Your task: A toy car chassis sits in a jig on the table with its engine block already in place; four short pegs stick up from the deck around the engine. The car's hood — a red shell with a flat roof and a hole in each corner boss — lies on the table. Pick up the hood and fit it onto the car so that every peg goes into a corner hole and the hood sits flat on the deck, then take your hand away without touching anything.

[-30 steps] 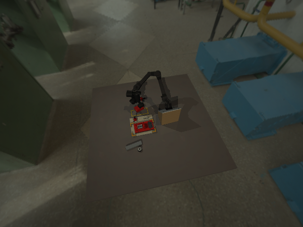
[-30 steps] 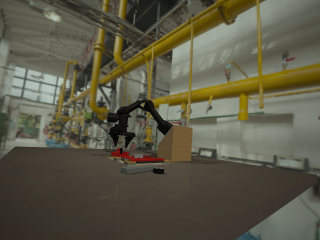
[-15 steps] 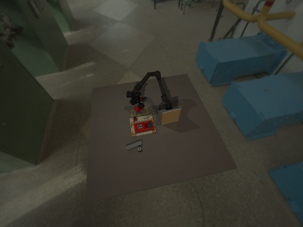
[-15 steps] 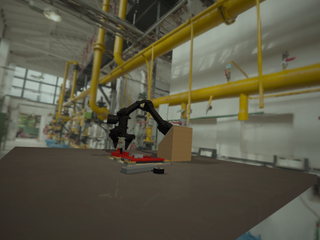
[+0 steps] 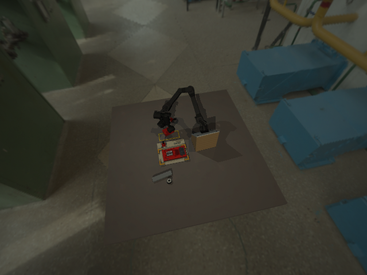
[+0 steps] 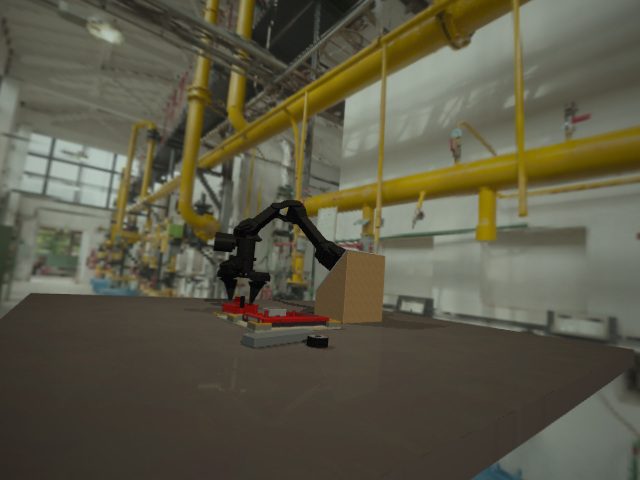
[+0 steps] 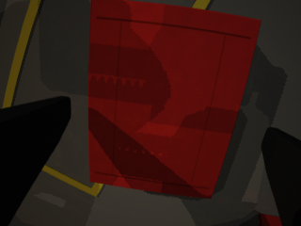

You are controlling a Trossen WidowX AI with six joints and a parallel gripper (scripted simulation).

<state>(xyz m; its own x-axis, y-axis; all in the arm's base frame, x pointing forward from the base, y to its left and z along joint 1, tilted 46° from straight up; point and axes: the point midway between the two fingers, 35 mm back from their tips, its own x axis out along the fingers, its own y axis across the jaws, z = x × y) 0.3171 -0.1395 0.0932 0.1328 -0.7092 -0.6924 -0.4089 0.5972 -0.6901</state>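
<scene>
Now: gripper tip 20 mm above the red hood. Round my gripper tip: grey engine block (260 mm to the left, 10 mm below, 10 mm ahead); black wheel (490 mm to the left, 40 mm ahead, 20 mm below).
</scene>
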